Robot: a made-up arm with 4 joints. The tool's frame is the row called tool. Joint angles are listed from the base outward. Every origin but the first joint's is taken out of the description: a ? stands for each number. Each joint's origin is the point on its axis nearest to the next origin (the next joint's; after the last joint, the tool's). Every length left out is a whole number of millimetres.
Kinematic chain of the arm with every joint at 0, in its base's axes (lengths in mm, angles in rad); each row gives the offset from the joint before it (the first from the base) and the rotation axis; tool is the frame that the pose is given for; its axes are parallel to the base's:
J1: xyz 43 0 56 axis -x
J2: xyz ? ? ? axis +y
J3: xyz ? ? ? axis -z
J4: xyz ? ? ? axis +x
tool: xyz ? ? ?
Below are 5 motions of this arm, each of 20 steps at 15 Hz.
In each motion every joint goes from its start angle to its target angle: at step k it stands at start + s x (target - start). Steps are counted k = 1, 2, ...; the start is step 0. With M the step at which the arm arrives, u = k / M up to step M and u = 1 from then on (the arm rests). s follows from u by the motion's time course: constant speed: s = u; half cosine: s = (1 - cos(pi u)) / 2; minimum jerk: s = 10 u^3 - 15 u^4 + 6 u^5.
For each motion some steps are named. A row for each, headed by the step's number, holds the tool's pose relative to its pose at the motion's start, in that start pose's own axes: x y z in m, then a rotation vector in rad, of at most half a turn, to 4 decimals.
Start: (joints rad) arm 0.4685 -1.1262 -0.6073 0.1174
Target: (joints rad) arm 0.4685 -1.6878 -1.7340 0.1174
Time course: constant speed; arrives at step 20
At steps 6, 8, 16, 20:
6: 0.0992 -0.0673 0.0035 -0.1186 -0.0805 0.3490
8: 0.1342 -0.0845 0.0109 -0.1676 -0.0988 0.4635
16: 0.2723 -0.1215 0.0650 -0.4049 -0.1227 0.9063
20: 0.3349 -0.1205 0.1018 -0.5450 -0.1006 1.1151

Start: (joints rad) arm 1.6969 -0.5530 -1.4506 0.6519
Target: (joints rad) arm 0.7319 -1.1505 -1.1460 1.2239
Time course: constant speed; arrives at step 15
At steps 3, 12, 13, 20:
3: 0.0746 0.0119 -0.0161 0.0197 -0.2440 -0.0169
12: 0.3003 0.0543 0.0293 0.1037 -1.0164 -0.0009
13: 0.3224 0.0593 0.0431 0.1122 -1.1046 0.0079
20: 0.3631 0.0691 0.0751 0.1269 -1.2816 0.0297

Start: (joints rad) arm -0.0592 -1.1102 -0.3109 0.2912
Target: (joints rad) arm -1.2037 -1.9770 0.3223 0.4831
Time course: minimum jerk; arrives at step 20
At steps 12, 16, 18, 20:
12: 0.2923 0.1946 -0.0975 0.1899 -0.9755 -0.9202
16: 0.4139 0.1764 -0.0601 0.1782 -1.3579 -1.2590
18: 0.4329 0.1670 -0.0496 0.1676 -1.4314 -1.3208
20: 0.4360 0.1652 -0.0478 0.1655 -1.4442 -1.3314

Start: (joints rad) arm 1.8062 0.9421 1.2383 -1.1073
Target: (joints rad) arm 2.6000 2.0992 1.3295 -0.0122
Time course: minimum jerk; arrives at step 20
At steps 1, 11, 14, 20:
1: -0.0003 -0.0004 0.0002 -0.0002 0.0007 -0.0004
11: -0.1728 -0.0952 0.2054 -0.0491 0.4055 -0.3053
14: -0.2072 -0.0764 0.3267 -0.0522 0.5734 -0.4756
20: -0.2073 -0.0500 0.4082 -0.0523 0.6806 -0.6020

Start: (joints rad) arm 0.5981 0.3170 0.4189 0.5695
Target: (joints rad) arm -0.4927 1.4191 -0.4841 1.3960
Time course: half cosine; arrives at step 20
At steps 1, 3, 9, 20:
1: -0.0024 0.0025 0.0014 0.0082 0.0115 0.0017
3: -0.0205 0.0221 0.0143 0.0736 0.1026 0.0147
9: -0.0914 0.1296 0.1805 0.6148 0.8235 0.0843
20: 0.1108 0.1217 0.4079 1.3636 2.1295 0.0285

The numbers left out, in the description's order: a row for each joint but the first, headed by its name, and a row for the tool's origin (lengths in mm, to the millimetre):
J2: 0 6 -92
J3: -90 0 -47
J4: -132 -189 0
tool: 0 16 -281

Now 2 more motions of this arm.
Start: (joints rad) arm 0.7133 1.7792 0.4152 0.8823
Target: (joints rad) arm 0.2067 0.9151 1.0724 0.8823
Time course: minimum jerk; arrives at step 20
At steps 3, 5, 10, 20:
3: 0.0048 -0.0023 -0.0046 0.0071 -0.0173 0.0143
5: 0.0190 -0.0075 -0.0177 0.0311 -0.0661 0.0548
10: 0.0908 -0.0020 -0.0830 0.2363 -0.2799 0.2327
20: 0.1445 0.0772 -0.1466 0.6502 -0.4249 0.3463

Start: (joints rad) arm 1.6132 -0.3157 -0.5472 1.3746
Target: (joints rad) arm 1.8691 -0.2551 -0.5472 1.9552
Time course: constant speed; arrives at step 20
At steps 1, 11, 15, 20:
1: -0.0019 0.0082 0.0032 0.0202 0.0055 -0.0081
11: -0.0114 0.0916 0.0396 0.2215 0.0451 -0.0970
15: -0.0104 0.1248 0.0563 0.3013 0.0527 -0.1359
20: -0.0052 0.1655 0.0785 0.4004 0.0552 -0.1862

